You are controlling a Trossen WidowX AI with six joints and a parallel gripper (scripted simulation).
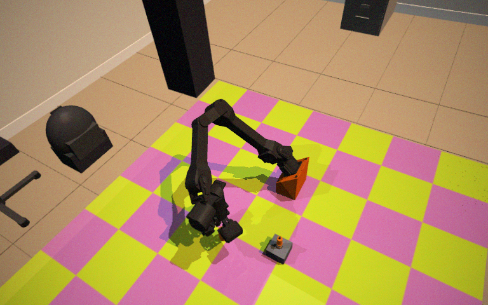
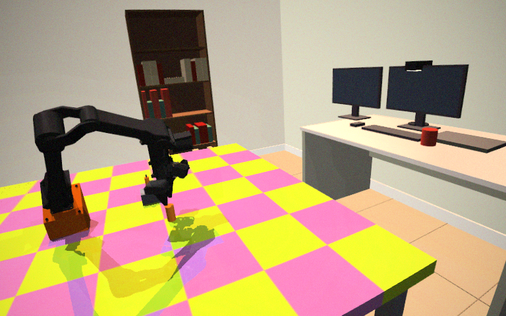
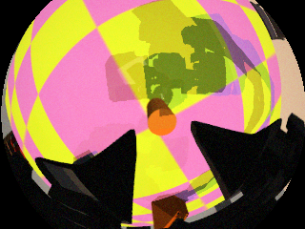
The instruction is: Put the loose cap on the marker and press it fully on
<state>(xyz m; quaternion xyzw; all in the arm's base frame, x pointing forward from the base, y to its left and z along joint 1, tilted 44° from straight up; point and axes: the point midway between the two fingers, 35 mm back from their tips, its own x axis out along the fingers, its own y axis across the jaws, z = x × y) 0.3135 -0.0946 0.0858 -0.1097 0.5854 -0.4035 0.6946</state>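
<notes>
My gripper tip is 40 mm above the orange cap. Round my gripper tip: dark grey holder block: 200 mm to the left, 50 mm below, 40 mm behind.
</notes>
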